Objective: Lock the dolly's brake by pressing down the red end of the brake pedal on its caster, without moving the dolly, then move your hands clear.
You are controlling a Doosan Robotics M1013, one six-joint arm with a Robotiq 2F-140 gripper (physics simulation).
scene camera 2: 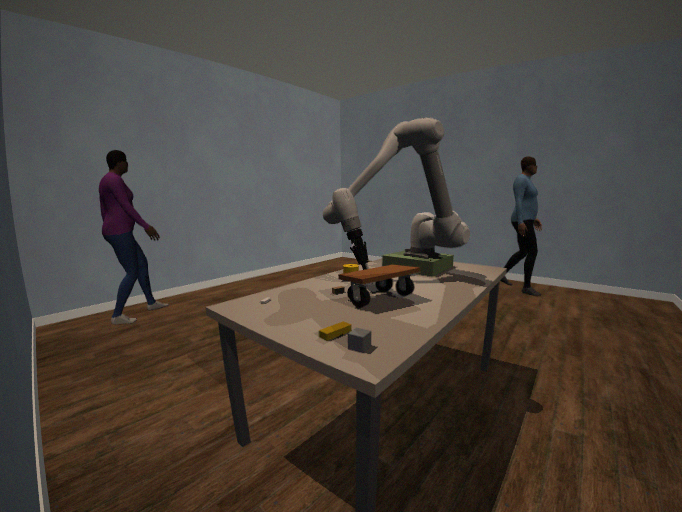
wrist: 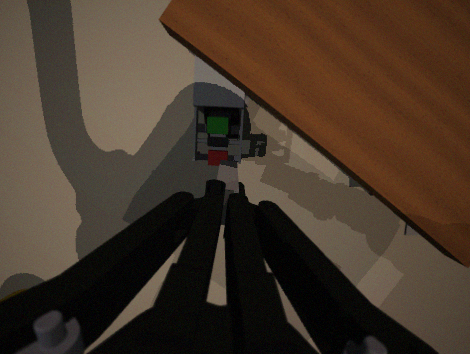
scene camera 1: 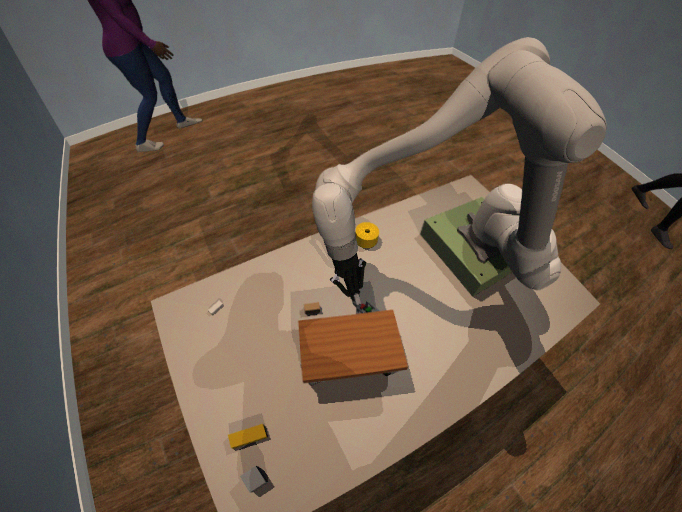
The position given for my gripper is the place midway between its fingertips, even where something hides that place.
I see my gripper (scene camera 1: 357,305).
My gripper shows as well in the wrist view (wrist: 227,174).
